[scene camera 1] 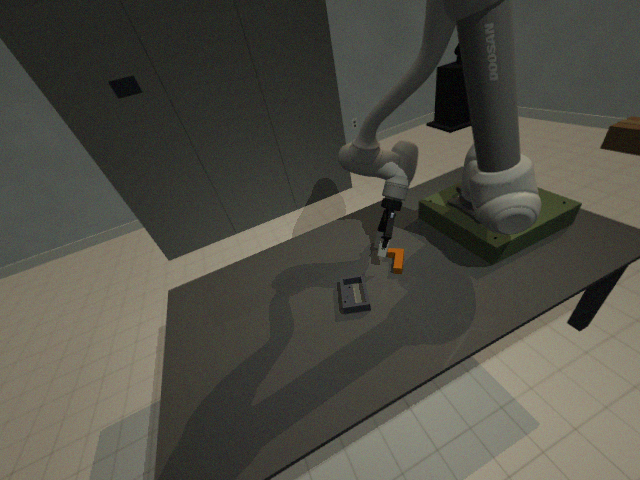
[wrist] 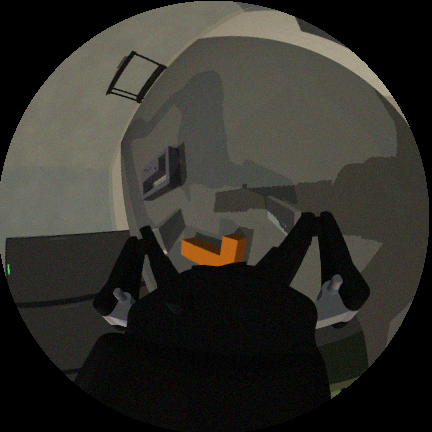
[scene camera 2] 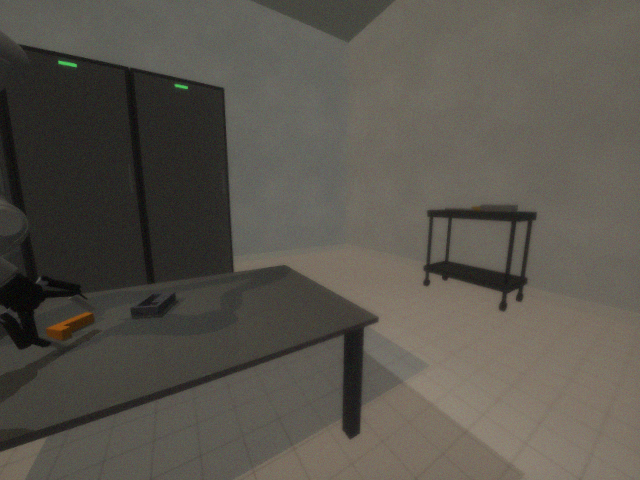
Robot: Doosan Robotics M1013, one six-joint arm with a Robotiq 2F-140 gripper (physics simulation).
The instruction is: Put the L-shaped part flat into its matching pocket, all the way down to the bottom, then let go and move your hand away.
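Places are measured from the arm's base along level axes (x up, y left, z back), in millimetres.
Pixels of known places: gripper, fingertip midpoint: (scene camera 1: 379, 251) (wrist: 223, 212) (scene camera 2: 79, 326).
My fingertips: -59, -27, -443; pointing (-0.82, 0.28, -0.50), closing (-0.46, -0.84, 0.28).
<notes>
Ahead of a thing's pixels: the offset from my fingertips to its top centre, as dx, dy, dz. Level surfaces: height alone.
The orange L-shaped part {-1, +60, +34} (scene camera 1: 398, 261) (scene camera 2: 77, 322) (wrist: 231, 249) lies flat on the table, outside the pocket. The dark grey tray {+5, +134, -172} (scene camera 1: 356, 308) (scene camera 2: 146, 311) (wrist: 173, 164) with the recessed pocket lies a short way off; a pale strip shows inside its recess. My gripper (scene camera 1: 382, 250) (scene camera 2: 68, 322) (wrist: 223, 212) is wide open and empty, pointing down with its fingertips low over the table. In scene camera 2, one finger is on the near side of the part and one on the far side. In the wrist view, the part shows between the fingers, its lower edge hidden by the gripper body.
The dark table {dx -31} (scene camera 1: 206, 310) (scene camera 2: 284, 310) carries the part, the tray and the green base plate (scene camera 1: 558, 204) (wrist: 345, 352) of the arm. A black cart (scene camera 2: 532, 215) stands far off by the wall. Tall dark cabinets (scene camera 2: 77, 180) (wrist: 70, 270) stand behind the table.
</notes>
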